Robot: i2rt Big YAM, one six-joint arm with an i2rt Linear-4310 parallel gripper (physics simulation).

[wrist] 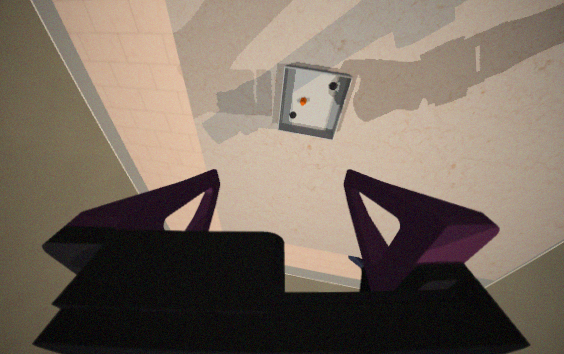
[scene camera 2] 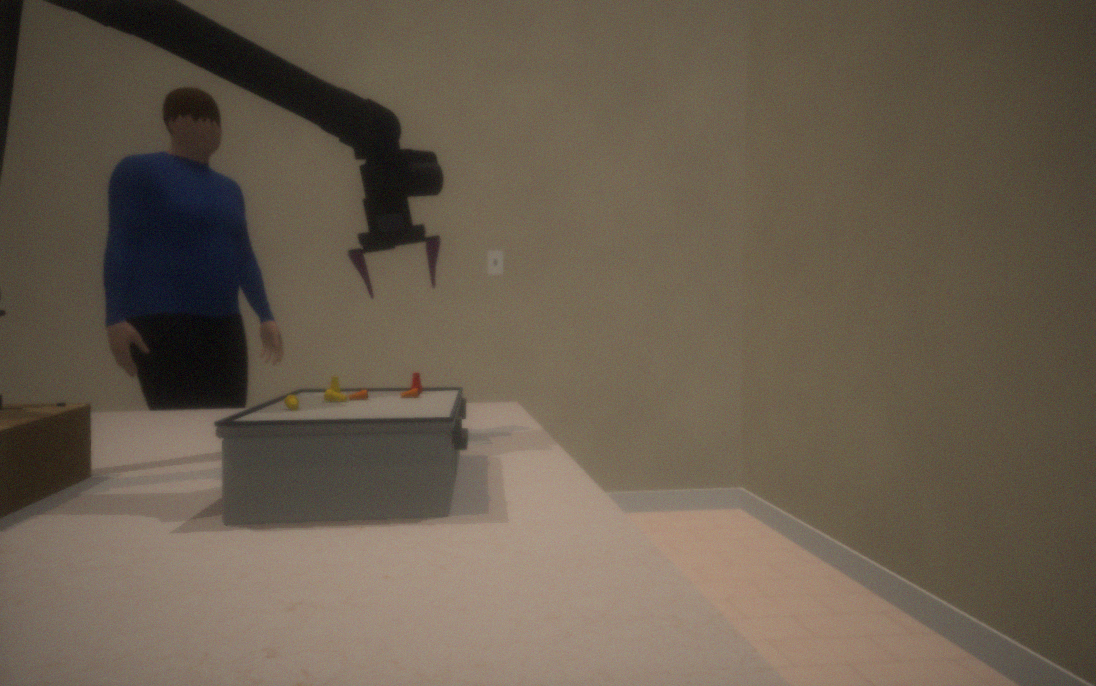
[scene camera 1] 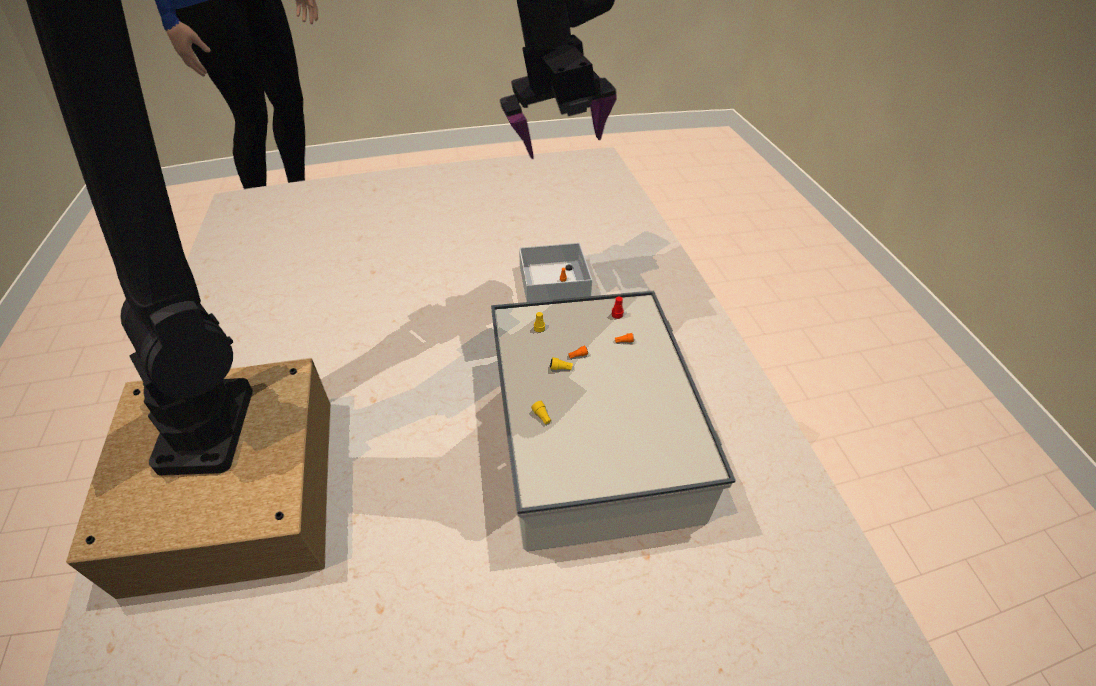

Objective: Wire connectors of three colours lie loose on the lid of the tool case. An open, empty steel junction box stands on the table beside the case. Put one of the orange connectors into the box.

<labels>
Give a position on a steel junction box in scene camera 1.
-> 541, 266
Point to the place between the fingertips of my gripper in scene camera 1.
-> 565, 147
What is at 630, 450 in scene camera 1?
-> A grey tool case.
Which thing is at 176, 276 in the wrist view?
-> My gripper.
</labels>
